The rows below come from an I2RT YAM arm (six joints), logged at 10 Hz.
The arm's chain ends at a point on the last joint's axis. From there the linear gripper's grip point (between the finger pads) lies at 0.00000 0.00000 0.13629 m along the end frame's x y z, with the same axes.
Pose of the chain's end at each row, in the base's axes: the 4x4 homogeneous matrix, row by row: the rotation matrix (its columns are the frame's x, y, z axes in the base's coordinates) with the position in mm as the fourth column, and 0 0 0 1 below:
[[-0.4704, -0.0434, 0.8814, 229.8], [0.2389, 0.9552, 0.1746, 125.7], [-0.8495, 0.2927, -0.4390, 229.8], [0, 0, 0, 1]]
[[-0.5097, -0.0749, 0.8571, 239.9], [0.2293, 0.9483, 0.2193, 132.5], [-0.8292, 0.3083, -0.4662, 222.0], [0, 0, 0, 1]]
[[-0.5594, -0.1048, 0.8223, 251.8], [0.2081, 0.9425, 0.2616, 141.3], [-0.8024, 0.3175, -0.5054, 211.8], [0, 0, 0, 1]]
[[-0.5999, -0.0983, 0.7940, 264.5], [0.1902, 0.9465, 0.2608, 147.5], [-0.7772, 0.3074, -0.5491, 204.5], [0, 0, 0, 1]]
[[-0.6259, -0.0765, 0.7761, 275.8], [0.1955, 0.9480, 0.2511, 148.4], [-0.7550, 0.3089, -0.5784, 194.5], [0, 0, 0, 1]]
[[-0.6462, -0.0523, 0.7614, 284.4], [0.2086, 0.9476, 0.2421, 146.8], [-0.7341, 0.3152, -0.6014, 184.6], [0, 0, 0, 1]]
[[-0.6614, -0.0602, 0.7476, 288.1], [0.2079, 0.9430, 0.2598, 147.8], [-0.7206, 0.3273, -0.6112, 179.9], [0, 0, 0, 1]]
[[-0.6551, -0.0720, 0.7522, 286.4], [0.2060, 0.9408, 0.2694, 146.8], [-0.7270, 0.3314, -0.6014, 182.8], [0, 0, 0, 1]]
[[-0.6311, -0.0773, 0.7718, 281.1], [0.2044, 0.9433, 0.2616, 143.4], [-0.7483, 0.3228, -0.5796, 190.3], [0, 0, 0, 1]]
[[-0.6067, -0.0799, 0.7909, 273.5], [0.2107, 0.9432, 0.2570, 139.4], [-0.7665, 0.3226, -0.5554, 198.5], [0, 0, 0, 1]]
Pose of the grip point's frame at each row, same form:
[[-0.4704, -0.0434, 0.8814, 349.9], [0.2389, 0.9552, 0.1746, 149.5], [-0.8495, 0.2927, -0.4390, 170.0], [0, 0, 0, 1]]
[[-0.5097, -0.0749, 0.8571, 356.7], [0.2293, 0.9483, 0.2193, 162.4], [-0.8292, 0.3083, -0.4662, 158.5], [0, 0, 0, 1]]
[[-0.5594, -0.1048, 0.8223, 363.9], [0.2081, 0.9425, 0.2616, 177.0], [-0.8024, 0.3175, -0.5054, 142.9], [0, 0, 0, 1]]
[[-0.5999, -0.0983, 0.7940, 372.7], [0.1902, 0.9465, 0.2608, 183.0], [-0.7772, 0.3074, -0.5491, 129.7], [0, 0, 0, 1]]
[[-0.6259, -0.0765, 0.7761, 381.6], [0.1955, 0.9480, 0.2511, 182.6], [-0.7550, 0.3089, -0.5784, 115.7], [0, 0, 0, 1]]
[[-0.6462, -0.0523, 0.7614, 388.2], [0.2086, 0.9476, 0.2421, 179.8], [-0.7341, 0.3152, -0.6014, 102.6], [0, 0, 0, 1]]
[[-0.6614, -0.0602, 0.7476, 390.0], [0.2079, 0.9430, 0.2598, 183.2], [-0.7206, 0.3273, -0.6112, 96.6], [0, 0, 0, 1]]
[[-0.6551, -0.0720, 0.7522, 388.9], [0.2060, 0.9408, 0.2694, 183.5], [-0.7270, 0.3314, -0.6014, 100.8], [0, 0, 0, 1]]
[[-0.6311, -0.0773, 0.7718, 386.3], [0.2044, 0.9433, 0.2616, 179.1], [-0.7483, 0.3228, -0.5796, 111.3], [0, 0, 0, 1]]
[[-0.6067, -0.0799, 0.7909, 381.3], [0.2107, 0.9432, 0.2570, 174.4], [-0.7665, 0.3226, -0.5554, 122.8], [0, 0, 0, 1]]

